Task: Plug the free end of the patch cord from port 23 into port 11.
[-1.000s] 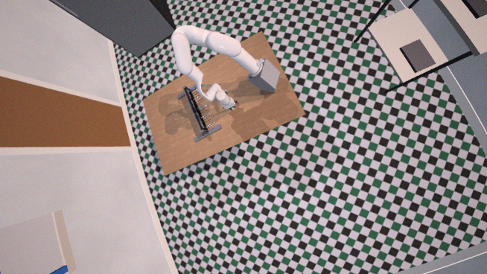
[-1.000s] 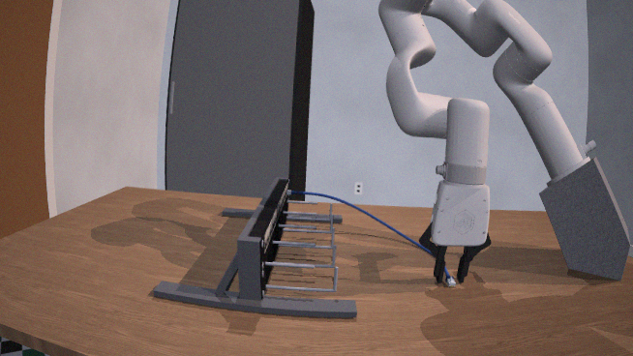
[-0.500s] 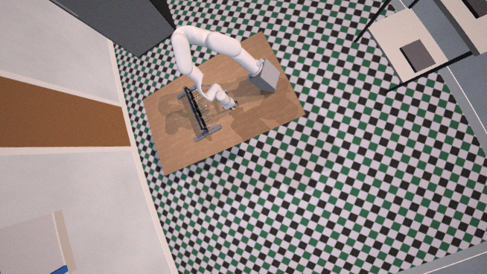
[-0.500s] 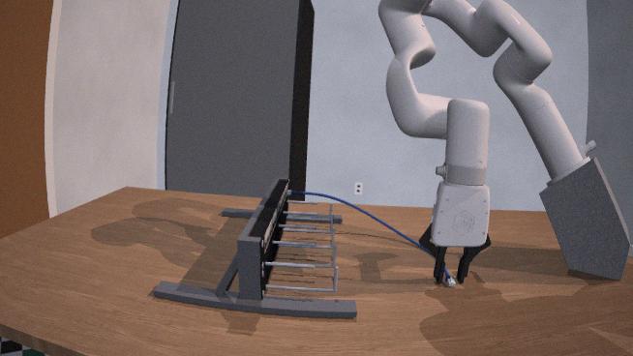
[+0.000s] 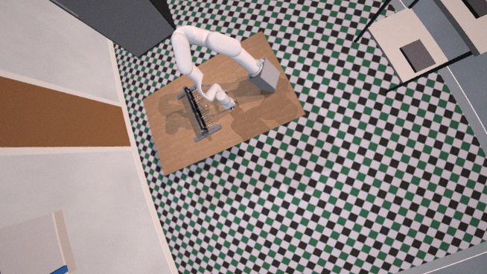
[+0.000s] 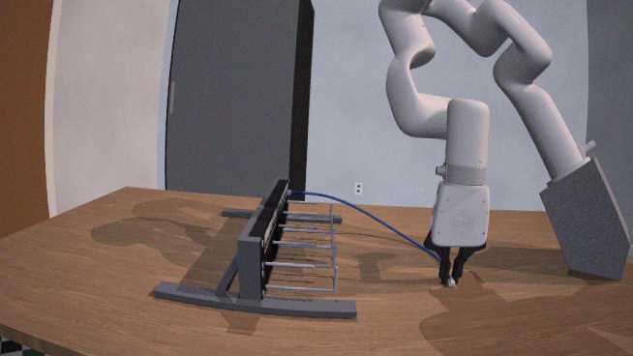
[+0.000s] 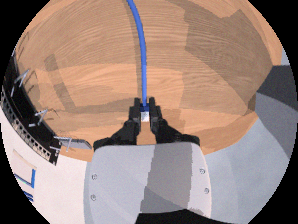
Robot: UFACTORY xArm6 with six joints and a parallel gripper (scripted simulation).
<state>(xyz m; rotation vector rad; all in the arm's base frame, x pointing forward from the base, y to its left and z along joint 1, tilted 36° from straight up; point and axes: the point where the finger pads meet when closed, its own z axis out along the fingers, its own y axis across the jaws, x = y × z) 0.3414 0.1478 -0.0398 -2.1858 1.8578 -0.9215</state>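
My gripper is now 2 cm to the right of the plug and 1 cm above it.
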